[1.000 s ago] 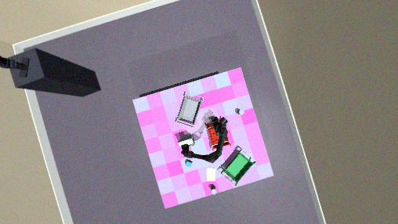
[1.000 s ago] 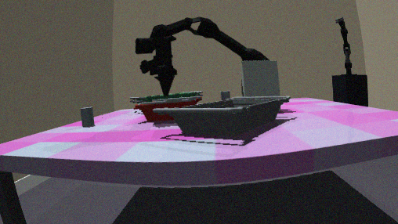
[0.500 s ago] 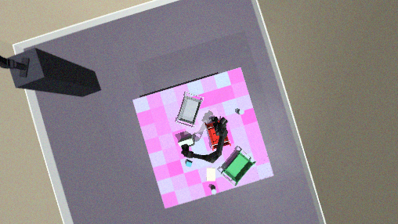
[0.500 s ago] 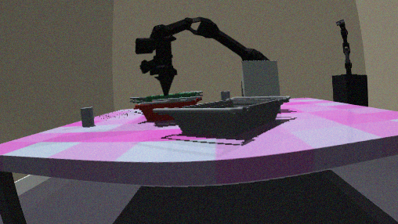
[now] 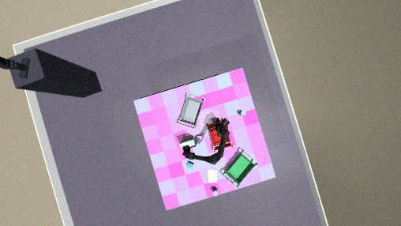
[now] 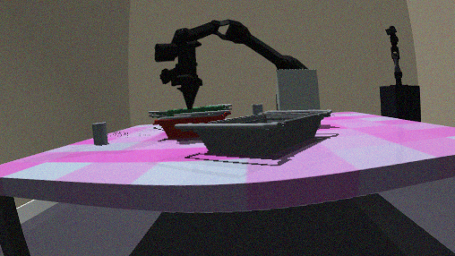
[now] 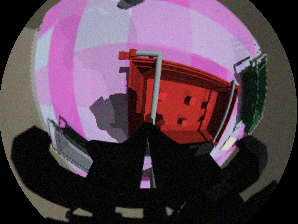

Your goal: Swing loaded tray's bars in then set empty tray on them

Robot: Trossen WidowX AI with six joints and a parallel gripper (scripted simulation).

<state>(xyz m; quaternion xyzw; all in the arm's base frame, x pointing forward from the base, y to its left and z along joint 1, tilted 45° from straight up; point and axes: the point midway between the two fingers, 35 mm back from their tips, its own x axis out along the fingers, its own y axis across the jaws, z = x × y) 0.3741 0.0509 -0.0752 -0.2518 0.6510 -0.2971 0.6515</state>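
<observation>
My gripper tip is now 25 cm to the right of the grey tray, 21 cm past it and 4 cm above it. Also, from my gripper tip: cream slab (52 cm to the right, 23 cm behind, 8 cm below); cyan block (42 cm behind, 31 cm to the right, 6 cm below).
</observation>
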